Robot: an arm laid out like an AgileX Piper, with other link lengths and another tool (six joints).
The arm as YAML. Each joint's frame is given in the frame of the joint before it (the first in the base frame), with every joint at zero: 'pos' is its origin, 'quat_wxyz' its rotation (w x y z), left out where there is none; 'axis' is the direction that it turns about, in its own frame. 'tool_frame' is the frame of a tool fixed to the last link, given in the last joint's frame.
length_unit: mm
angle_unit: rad
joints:
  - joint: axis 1
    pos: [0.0, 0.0, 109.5]
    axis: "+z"
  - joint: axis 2
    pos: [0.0, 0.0, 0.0]
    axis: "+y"
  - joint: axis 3
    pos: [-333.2, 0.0, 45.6]
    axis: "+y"
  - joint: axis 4
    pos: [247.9, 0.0, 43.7]
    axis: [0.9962, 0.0, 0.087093]
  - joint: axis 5
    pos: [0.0, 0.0, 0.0]
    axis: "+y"
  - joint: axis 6
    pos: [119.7, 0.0, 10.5]
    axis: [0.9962, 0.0, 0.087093]
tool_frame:
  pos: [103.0, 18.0, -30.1]
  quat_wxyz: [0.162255, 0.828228, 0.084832, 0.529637]
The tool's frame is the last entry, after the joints.
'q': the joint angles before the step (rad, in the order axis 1, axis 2, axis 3, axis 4, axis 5, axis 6). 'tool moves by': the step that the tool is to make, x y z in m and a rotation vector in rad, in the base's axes. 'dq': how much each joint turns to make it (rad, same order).
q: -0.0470, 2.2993, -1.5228, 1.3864, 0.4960, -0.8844
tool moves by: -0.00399, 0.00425, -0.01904, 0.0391, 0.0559, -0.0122
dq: 0.0000, 0.0387, 0.0000, 0.0064, 0.0176, 0.0333
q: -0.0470, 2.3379, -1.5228, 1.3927, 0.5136, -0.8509
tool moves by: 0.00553, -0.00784, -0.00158, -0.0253, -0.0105, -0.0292
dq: -0.0019, -0.0003, -0.0019, 0.0050, -0.0379, -0.0061
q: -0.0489, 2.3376, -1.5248, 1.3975, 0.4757, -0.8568
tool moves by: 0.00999, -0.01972, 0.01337, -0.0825, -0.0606, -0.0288
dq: -0.0087, -0.0341, 0.0000, -0.0076, -0.0711, -0.0435
